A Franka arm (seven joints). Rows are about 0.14 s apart.
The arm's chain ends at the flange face. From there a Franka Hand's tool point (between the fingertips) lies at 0.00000 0.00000 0.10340 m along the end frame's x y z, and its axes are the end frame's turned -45 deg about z.
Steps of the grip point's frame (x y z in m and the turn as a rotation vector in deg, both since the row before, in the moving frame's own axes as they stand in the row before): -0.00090, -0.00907, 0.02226, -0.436, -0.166, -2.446; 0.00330, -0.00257, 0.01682, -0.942, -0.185, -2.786; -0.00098, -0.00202, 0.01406, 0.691, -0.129, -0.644; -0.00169, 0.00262, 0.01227, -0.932, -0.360, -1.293; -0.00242, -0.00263, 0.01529, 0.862, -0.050, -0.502
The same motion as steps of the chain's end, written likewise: -0.00741, -0.00654, 0.02226, -0.426, 0.191, -2.446; -0.00048, -0.00556, 0.01683, -0.797, 0.535, -2.786; -0.00107, -0.00002, 0.01407, 0.397, -0.580, -0.644; -0.00009, 0.00141, 0.01229, -0.914, 0.404, -1.293; -0.00240, 0.00088, 0.01530, 0.574, -0.645, -0.502
